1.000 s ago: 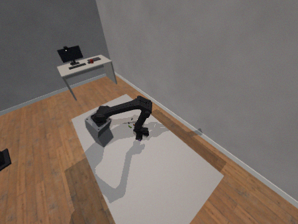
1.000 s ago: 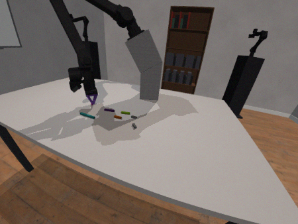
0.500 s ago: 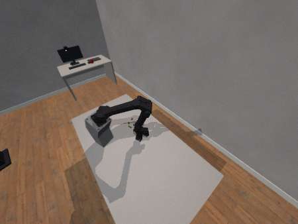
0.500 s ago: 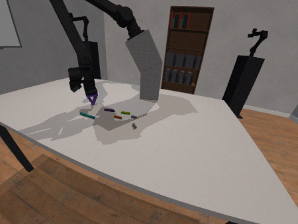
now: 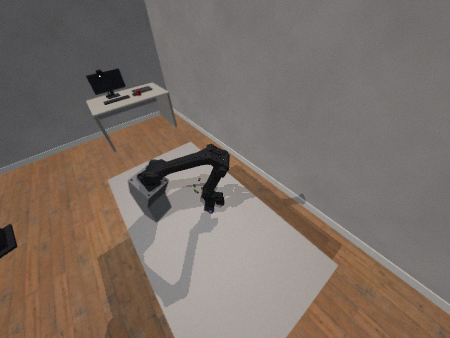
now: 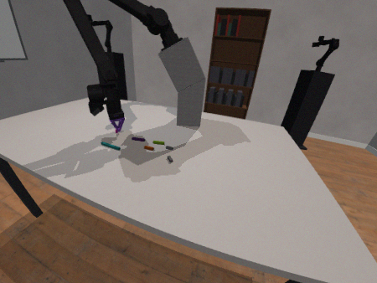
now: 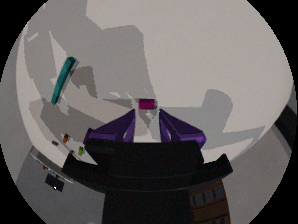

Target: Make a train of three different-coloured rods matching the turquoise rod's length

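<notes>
Now: the magenta rod 1 cm ahead of my hand, 1 cm to the right of it and 1 cm below it. The rest, counted from my hand: purple rod (6 cm ahead, 13 cm to the left, 1 cm below); then turquoise rod (14 cm ahead, 4 cm to the left, 1 cm below); then orange rod (12 cm ahead, 20 cm to the left, 1 cm below).
</notes>
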